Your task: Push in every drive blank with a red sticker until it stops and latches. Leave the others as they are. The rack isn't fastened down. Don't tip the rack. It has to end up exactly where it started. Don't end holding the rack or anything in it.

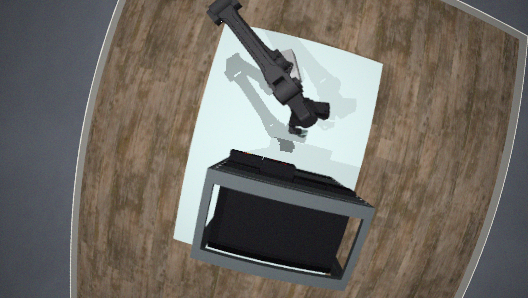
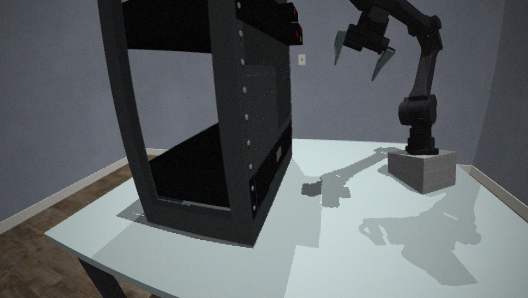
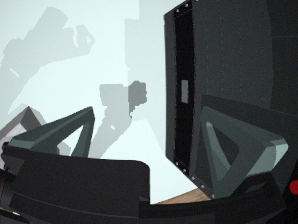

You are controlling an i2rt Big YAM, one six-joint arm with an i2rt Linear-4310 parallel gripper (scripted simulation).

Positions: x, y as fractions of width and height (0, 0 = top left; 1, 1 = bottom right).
Scene:
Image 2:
my gripper: 0.67, 0.24
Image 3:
my gripper: 0.49, 0.50

